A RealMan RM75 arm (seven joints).
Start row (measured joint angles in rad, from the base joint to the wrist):
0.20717, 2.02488, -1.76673, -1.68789, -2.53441, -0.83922, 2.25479
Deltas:
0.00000, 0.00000, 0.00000, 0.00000, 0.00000, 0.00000, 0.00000
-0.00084, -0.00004, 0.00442, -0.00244, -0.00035, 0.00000, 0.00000
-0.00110, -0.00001, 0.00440, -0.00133, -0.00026, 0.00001, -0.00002
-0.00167, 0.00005, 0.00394, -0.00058, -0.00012, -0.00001, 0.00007
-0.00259, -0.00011, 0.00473, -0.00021, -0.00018, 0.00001, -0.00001
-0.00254, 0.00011, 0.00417, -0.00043, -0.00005, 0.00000, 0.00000
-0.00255, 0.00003, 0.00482, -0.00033, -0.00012, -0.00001, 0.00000
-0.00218, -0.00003, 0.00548, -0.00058, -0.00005, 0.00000, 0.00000
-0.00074, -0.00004, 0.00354, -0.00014, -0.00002, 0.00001, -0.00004
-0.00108, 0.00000, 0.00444, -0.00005, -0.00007, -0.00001, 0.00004
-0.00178, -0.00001, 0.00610, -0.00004, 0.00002, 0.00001, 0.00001
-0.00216, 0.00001, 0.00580, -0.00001, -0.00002, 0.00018, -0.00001
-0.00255, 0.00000, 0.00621, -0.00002, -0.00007, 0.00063, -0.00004
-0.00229, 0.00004, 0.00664, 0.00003, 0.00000, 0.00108, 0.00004
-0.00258, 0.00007, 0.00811, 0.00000, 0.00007, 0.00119, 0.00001
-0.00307, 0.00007, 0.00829, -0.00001, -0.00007, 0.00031, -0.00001
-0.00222, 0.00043, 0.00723, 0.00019, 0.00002, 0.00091, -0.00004
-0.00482, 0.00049, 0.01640, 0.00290, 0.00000, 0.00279, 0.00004
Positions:
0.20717, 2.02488, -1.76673, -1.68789, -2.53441, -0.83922, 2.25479
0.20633, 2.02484, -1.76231, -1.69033, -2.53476, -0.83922, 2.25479
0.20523, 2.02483, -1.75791, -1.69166, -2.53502, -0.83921, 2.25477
0.20356, 2.02488, -1.75397, -1.69224, -2.53514, -0.83922, 2.25484
0.20097, 2.02477, -1.74924, -1.69245, -2.53532, -0.83921, 2.25483
0.19843, 2.02488, -1.74507, -1.69288, -2.53537, -0.83921, 2.25483
0.19588, 2.02491, -1.74025, -1.69321, -2.53549, -0.83922, 2.25483
0.19370, 2.02488, -1.73477, -1.69379, -2.53554, -0.83922, 2.25483
0.19296, 2.02484, -1.73123, -1.69393, -2.53556, -0.83921, 2.25479
0.19188, 2.02484, -1.72679, -1.69398, -2.53563, -0.83922, 2.25483
0.19010, 2.02483, -1.72069, -1.69402, -2.53561, -0.83921, 2.25484
0.18794, 2.02484, -1.71489, -1.69403, -2.53563, -0.83903, 2.25483
0.18539, 2.02484, -1.70868, -1.69405, -2.53570, -0.83840, 2.25479
0.18310, 2.02488, -1.70204, -1.69402, -2.53570, -0.83732, 2.25483
0.18052, 2.02495, -1.69393, -1.69402, -2.53563, -0.83613, 2.25484
0.17745, 2.02502, -1.68564, -1.69403, -2.53570, -0.83582, 2.25483
0.17523, 2.02545, -1.67841, -1.69384, -2.53568, -0.83491, 2.25479
0.17041, 2.02594, -1.66201, -1.69094, -2.53568, -0.83212, 2.25483

